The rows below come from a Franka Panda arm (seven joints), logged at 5 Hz.
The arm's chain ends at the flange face. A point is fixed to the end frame.
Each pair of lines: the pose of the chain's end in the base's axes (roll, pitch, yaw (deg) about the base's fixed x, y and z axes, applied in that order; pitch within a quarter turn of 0, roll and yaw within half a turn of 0; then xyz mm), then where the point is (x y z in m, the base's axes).
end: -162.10 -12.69 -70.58 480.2 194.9 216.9
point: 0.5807 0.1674 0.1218
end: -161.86 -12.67 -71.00 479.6 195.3 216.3
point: 0.5803 0.1673 0.1216
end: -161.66 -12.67 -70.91 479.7 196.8 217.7
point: 0.5808 0.1692 0.1232
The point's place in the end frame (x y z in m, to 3 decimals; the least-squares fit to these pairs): 0.037 -0.049 0.127
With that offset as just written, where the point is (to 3 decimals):
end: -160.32 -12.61 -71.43 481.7 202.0 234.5
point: 0.585 0.175 0.142
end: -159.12 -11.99 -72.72 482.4 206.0 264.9
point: 0.586 0.178 0.174
